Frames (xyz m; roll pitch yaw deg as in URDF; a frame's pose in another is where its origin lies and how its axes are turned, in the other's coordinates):
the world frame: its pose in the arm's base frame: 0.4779 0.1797 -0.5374 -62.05 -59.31 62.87
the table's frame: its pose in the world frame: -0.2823 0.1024 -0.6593 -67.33 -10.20 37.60
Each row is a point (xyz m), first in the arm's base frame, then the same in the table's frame.
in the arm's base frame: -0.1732 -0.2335 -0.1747
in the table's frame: 0.0867 -1.4995 -0.0467
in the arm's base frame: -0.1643 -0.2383 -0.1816
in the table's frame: 0.0791 -1.4900 -0.0482
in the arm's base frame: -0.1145 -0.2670 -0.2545
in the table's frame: 0.0195 -1.4209 -0.0314
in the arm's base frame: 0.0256 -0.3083 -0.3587
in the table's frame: -0.0682 -1.2650 -0.0462
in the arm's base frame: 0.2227 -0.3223 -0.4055
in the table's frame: -0.1079 -1.0827 -0.1264
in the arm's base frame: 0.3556 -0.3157 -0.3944
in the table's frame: -0.1014 -0.9764 -0.2069
